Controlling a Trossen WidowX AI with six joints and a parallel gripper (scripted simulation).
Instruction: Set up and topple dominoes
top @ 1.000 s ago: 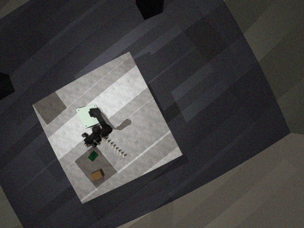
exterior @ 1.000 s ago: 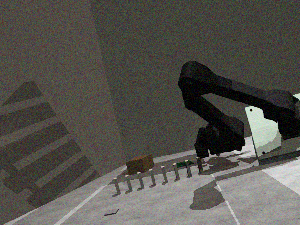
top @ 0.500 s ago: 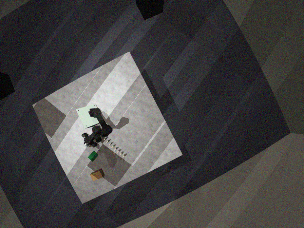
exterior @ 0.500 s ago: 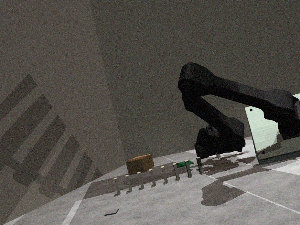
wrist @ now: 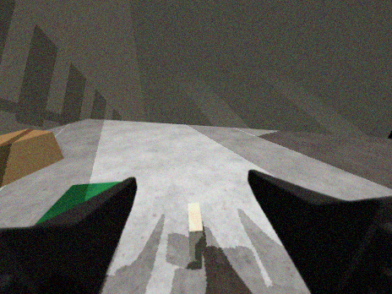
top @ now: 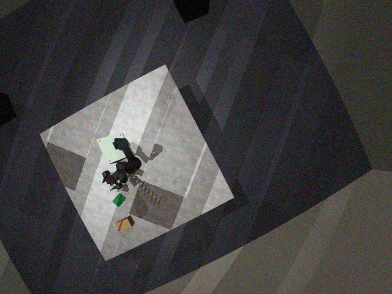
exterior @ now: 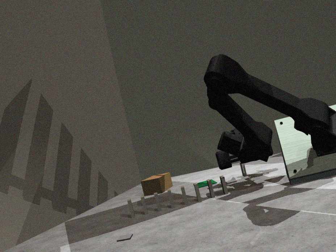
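The flat green square is 15 cm ahead of my gripper tip and 8 cm below it. The rest, counted from my gripper tip: cardboard box (35 cm ahead, 3 cm to the right, 5 cm below); small dark flat patch (22 cm ahead, 51 cm to the left, 8 cm below).
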